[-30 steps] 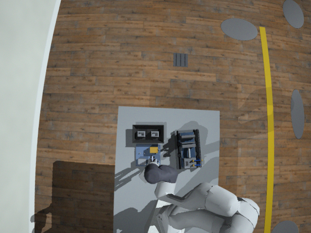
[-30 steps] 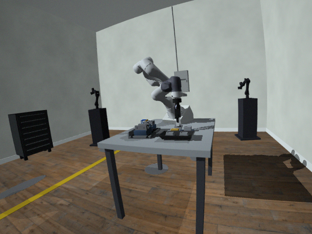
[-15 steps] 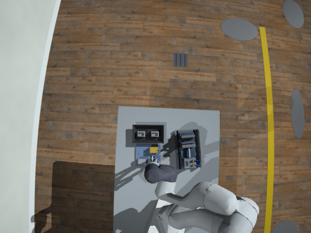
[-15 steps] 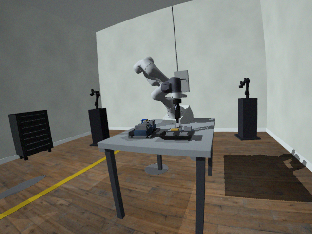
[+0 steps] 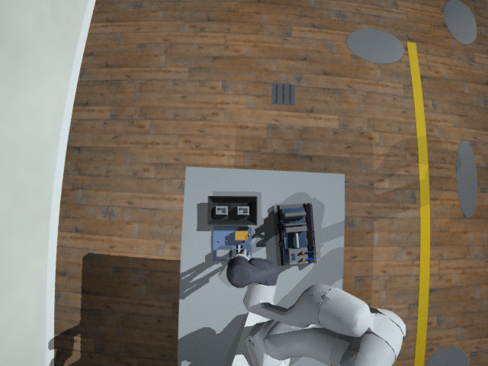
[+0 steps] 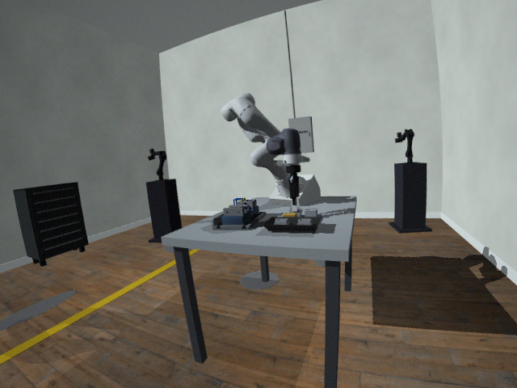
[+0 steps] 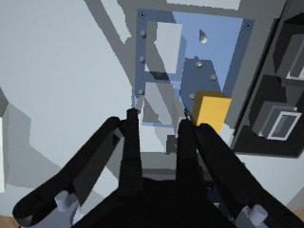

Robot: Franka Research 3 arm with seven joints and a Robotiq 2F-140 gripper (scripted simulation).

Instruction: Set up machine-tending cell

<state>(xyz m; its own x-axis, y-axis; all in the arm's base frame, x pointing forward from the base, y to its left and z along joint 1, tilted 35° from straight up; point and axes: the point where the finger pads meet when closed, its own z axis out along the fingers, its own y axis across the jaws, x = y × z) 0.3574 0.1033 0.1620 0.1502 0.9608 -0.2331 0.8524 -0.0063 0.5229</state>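
Now: hand 80 mm short of the brass blank, 20 mm to the left of it and 50 mm above it. Also, from my hand: vise 40 mm ahead, 280 mm to the right, 30 mm below.
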